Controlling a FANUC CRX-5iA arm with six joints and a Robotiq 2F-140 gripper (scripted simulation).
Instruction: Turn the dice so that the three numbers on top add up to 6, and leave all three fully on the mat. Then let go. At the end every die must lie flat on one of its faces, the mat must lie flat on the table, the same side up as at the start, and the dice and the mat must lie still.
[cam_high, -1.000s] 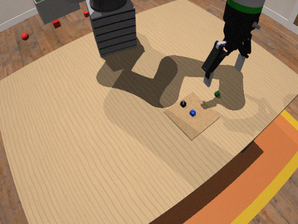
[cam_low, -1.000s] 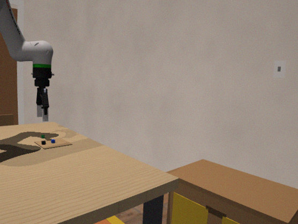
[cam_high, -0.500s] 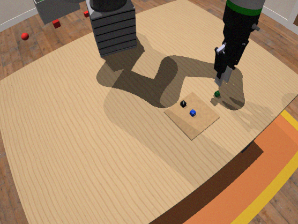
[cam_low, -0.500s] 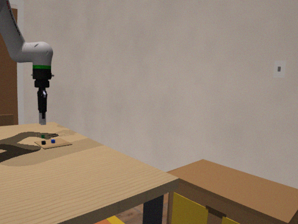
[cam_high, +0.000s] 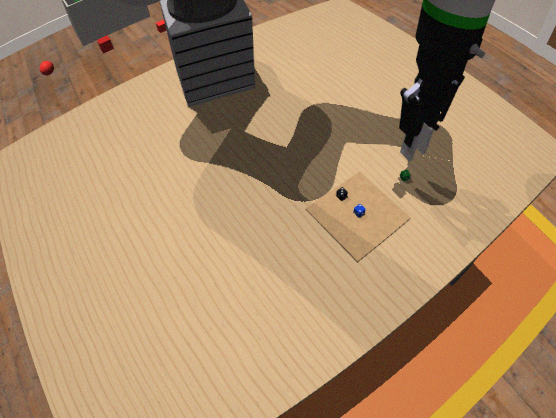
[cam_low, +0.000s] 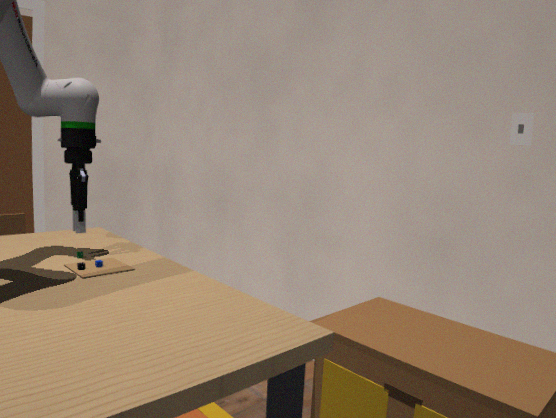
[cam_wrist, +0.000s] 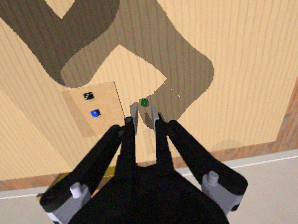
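My gripper is now 100 mm above the green die. The rest, counted from my hand: blue die (130 mm to the right, 100 mm below, 10 mm ahead); then tan mat (130 mm to the right, 110 mm below, 10 mm ahead); then black die (140 mm to the right, 100 mm below, 30 mm behind).
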